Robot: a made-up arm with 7 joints.
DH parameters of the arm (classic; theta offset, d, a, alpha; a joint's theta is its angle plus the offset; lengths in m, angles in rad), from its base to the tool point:
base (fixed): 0 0 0 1.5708
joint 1: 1.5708 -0.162 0 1.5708
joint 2: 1.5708 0 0 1.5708
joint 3: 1.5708 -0.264 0 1.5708
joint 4: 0 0 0 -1.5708
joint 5: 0 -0.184 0 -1.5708
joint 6: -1.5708 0 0 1.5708
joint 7: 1.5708 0 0 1.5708
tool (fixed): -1.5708 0 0 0
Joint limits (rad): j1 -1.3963..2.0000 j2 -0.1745..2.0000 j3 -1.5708..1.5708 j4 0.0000..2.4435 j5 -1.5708..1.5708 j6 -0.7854..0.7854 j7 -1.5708..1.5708
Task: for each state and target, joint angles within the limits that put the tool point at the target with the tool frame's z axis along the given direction. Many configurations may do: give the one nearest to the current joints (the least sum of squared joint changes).
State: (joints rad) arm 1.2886 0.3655 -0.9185 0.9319 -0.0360 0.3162 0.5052
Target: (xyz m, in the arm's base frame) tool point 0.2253 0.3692 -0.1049 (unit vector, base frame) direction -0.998 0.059 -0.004
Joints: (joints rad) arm 0.7136 1.2630 -0.9853 1.5590 -0.2107 0.1921 -0.2481
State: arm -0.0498 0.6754 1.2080 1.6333 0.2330 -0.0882 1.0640
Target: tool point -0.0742 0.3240 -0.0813 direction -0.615 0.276 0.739
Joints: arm -0.9529 0.2214 1.3993 2.3064 0.1540 -0.0873 1.5458
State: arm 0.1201 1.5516 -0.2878 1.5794 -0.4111 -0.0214 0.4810
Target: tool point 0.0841 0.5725 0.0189 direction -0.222 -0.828 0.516
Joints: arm 0.2238 1.7847 -0.7920 0.7301 -0.3531 -0.1341 0.4259
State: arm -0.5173 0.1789 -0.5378 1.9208 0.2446 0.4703 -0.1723
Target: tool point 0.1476 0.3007 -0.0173 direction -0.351 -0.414 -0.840
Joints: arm 0.3549 0.7919 0.3570 2.2660 0.0688 0.4577 -0.5543
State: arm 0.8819 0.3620 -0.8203 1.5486 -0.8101 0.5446 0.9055
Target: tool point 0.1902 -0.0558 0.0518 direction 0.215 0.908 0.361
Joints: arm 1.7562 -0.1745 -1.4832 1.7494 -0.4589 -0.1438 0.3859
